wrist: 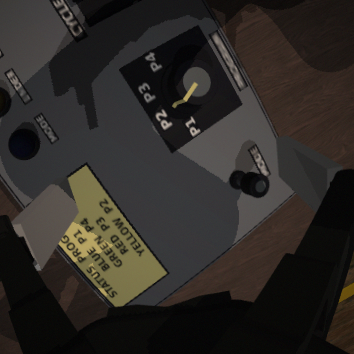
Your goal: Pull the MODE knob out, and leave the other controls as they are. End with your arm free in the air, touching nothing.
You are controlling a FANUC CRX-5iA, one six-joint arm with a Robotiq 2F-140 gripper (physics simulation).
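Frame: origin at the arm's base, x ahead, y left, z up, level; centimetres.
Where they show: gripper, between the fingertips: (pixel 172 175).
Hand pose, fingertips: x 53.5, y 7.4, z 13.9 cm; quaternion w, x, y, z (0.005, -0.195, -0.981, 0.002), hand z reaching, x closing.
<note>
Things, the pixels of their top centre, and the offset from my fingertips. "*": a spot on its surface instead.
- MODE knob, centre of its top: (pixel 260 186) dx -5.3, dy +8.3, dz -8.3 cm
- yellow status card, centre of its top: (pixel 98 249) dx +11.5, dy +4.2, dz -6.0 cm
- PROGRAM dial, a spot on its surface: (pixel 196 81) * dx -5.2, dy -3.7, dz -9.7 cm
- P4 plate, a spot on its surface: (pixel 172 140) * dx -0.1, dy +0.1, dz -11.2 cm
- dark blue lamp, a spot on its surface: (pixel 24 144) * dx +10.2, dy -8.0, dz -5.4 cm
- CYCLE label, a spot on its surface: (pixel 69 19) * dx +1.5, dy -15.6, dz -10.6 cm
The MODE knob (pixel 256 184), small, black and round-headed on a short stem, stands near the panel's lower right edge in the wrist view, beside its MODE label (pixel 259 160). My gripper (pixel 172 175) is wide open and empty above the panel (pixel 200 220). The knob shows between the fingers, much nearer the right finger and apart from it. The left finger shows over the yellow status card (pixel 117 240). How far out the knob stands is hard to tell from above.
The PROGRAM dial (pixel 196 81) with a yellow pointer sits above the knob, on a black P1 to P4 plate (pixel 172 140). A dark blue lamp (pixel 24 144) is at the left, with part of another lamp above it. The CYCLE label (pixel 69 19) is at the top.
</note>
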